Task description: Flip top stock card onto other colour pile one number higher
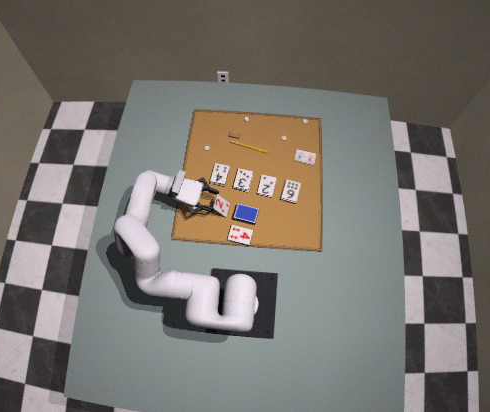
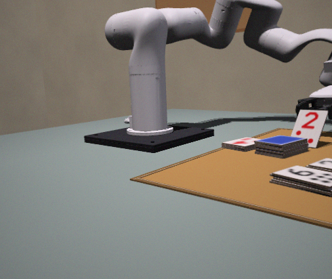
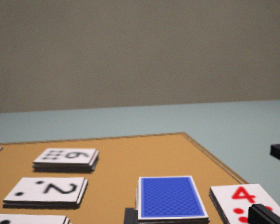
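My hand is 10 mm past the red 2 card, 30 mm to the left of it and 40 mm above it. The rest, counted from my hand: brown mat 170 mm ahead, 150 mm to the right, 90 mm below; red 4 card 110 mm behind, 120 mm to the right, 60 mm below; black 4 card 150 mm ahead, 10 mm to the right, 60 mm below.
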